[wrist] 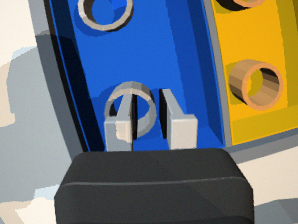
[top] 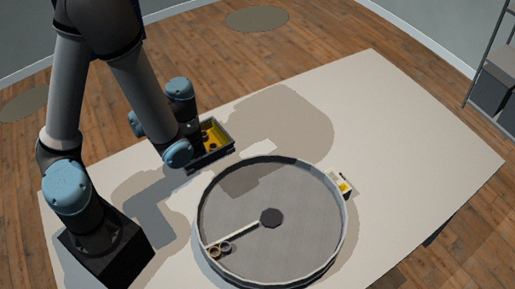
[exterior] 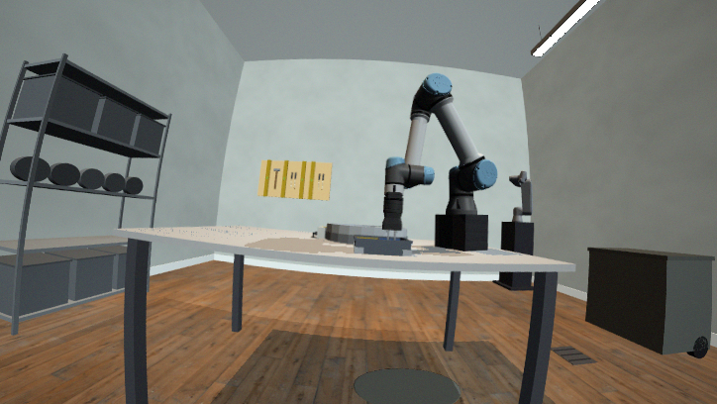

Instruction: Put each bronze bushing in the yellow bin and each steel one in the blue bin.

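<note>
My hand is 4 cm to the right of the bin and 4 cm short of it. The rest, counted from my hand: round grey turntable (33 cm to the right, 9 cm ahead, 2 cm above).
</note>
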